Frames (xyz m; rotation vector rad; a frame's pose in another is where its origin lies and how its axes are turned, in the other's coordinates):
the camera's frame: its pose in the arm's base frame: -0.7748 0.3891 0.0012 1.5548 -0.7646 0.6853
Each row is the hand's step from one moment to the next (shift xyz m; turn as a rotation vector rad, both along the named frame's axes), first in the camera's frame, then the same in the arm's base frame.
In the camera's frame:
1: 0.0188 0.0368 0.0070 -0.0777 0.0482 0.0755
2: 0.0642 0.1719 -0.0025 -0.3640 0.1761 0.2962
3: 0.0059 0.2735 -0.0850 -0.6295 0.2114 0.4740
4: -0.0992 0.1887 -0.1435 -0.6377 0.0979 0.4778
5: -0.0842 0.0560 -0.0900 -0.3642 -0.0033 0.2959
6: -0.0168 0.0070 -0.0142 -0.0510 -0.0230 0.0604
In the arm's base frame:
1: -0.0177 -0.0113 0.0363 -0.0854 -0.0715 -0.0407
2: -0.0973 -0.0155 0.1548 -0.3606 -0.2744 -0.2143
3: -0.2136 0.0644 0.1797 -0.5498 -0.4300 -0.4225
4: -0.2104 0.1379 0.0522 -0.4647 -0.4249 -0.4980
5: -0.0959 0.0929 -0.0223 -0.2184 -0.2613 -0.3228
6: -0.0158 0.0151 -0.0074 -0.0127 -0.0538 -0.0610

